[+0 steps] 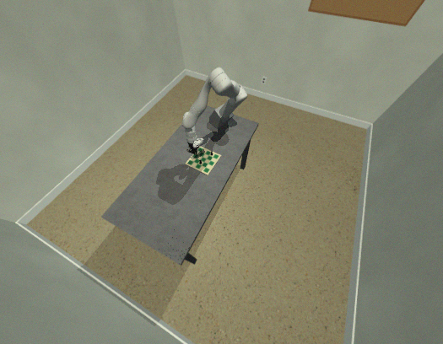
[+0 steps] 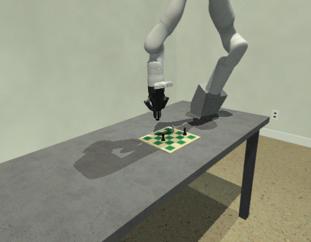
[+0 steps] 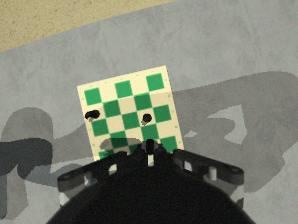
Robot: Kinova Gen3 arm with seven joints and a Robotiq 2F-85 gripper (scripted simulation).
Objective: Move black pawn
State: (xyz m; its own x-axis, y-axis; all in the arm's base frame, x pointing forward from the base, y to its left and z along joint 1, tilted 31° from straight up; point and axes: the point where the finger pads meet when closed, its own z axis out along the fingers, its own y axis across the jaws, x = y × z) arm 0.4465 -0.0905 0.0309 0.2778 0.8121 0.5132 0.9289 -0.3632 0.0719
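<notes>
My hand is 3 cm past the green-and-cream chessboard, 4 cm to the right of it and 13 cm above it. The rest, counted from my hand: black pawn 1 cm below; white piece 11 cm behind, 1 cm to the left, 11 cm below.
</notes>
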